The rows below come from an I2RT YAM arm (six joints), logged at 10 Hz.
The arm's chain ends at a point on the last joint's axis. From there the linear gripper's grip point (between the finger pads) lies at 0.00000 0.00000 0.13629 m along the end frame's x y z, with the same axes.
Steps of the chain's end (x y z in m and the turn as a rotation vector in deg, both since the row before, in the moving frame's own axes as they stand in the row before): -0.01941 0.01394 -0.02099 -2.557 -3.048 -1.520; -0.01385 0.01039 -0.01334 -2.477 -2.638 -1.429; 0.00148 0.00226 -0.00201 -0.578 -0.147 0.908; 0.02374 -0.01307 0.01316 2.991 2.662 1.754; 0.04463 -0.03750 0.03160 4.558 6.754 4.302; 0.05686 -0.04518 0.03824 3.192 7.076 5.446
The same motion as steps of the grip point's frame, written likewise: -0.02657 0.02011 -0.02132 -2.557 -3.048 -1.520; -0.02005 0.01636 -0.01361 -2.477 -2.638 -1.429; 0.00112 0.00363 -0.00202 -0.578 -0.147 0.908; 0.03017 -0.02008 0.01283 2.991 2.662 1.754; 0.06103 -0.04769 0.03022 4.558 6.754 4.302; 0.07398 -0.05194 0.03699 3.192 7.076 5.446
